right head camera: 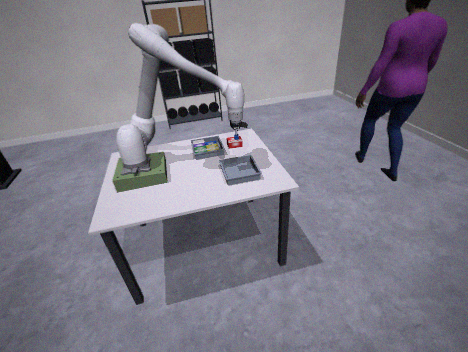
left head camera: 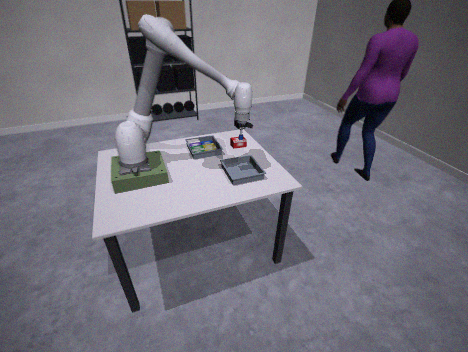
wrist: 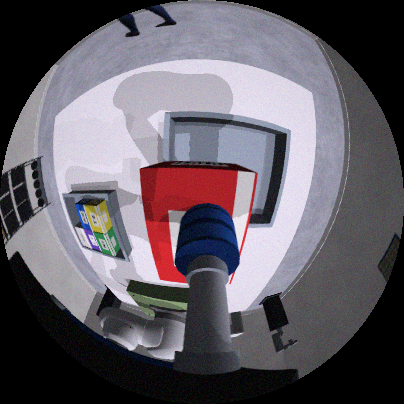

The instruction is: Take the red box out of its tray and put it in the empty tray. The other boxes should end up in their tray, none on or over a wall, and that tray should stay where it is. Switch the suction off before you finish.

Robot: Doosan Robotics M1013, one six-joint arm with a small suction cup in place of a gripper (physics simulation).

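Where they show: hand at its tool point: (right head camera: 236, 140) (left head camera: 240, 140) (wrist: 206, 219); arm's base at its link origin: (right head camera: 136, 166) (left head camera: 134, 166) (wrist: 170, 313).
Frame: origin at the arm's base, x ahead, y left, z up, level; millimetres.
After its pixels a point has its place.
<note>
The red box (left head camera: 238, 143) {z 123, x 628, y -163 mm} (right head camera: 234, 143) {z 122, x 632, y -164 mm} (wrist: 195, 185) {z 139, x 676, y -134 mm} hangs upright under my suction cup (left head camera: 241, 137) (right head camera: 236, 136) (wrist: 207, 237), which is pressed to its top face. The box is held above the table. In the wrist view it covers part of the empty tray (left head camera: 243, 172) {z -78, x 654, y -196 mm} (right head camera: 241, 172) {z -78, x 656, y -197 mm} (wrist: 280, 182) {z -32, x 640, y -304 mm}, a grey tray that stands nearer the table's front. The other grey tray (left head camera: 221, 151) {z -54, x 601, y 85 mm} (right head camera: 223, 152) {z -61, x 600, y 84 mm} (wrist: 122, 225) {z -74, x 496, y 86 mm} stands towards the back and holds several boxes: a yellow box (wrist: 97, 216) {z -33, x 544, y 139 mm}, a green box (wrist: 108, 241) {z -36, x 456, y 136 mm}, and blue, purple and white ones.
My arm's base stands on a green block (left head camera: 140, 179) {z -17, x 19, y -136 mm} (right head camera: 141, 179) {z -21, x 29, y -136 mm} (wrist: 160, 297) {z -16, x 179, y 16 mm} at the left of the white table (left head camera: 200, 200) {z -81, x 313, y -372 mm} (right head camera: 200, 200) {z -81, x 355, y -393 mm}. A person (left head camera: 386, 65) (right head camera: 412, 55) in a purple top stands beyond the table's right side. A shelf rack (left head camera: 196, 75) (right head camera: 217, 75) stands behind.
</note>
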